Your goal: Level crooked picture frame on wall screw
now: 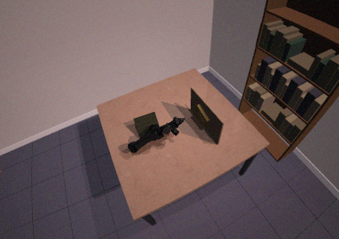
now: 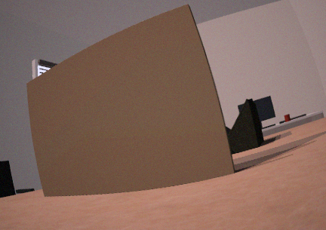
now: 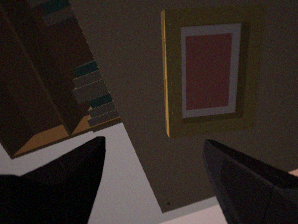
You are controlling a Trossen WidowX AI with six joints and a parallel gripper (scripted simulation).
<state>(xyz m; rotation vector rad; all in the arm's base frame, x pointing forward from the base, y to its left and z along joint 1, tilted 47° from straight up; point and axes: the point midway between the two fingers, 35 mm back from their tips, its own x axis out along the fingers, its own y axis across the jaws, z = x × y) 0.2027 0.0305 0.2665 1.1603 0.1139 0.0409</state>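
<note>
My gripper tip is now 19 cm short of the picture frame, 5 cm to the right of it and 9 cm above it. Round my gripper tip: wall panel (21 cm ahead, 4 cm to the left, 10 cm below).
</note>
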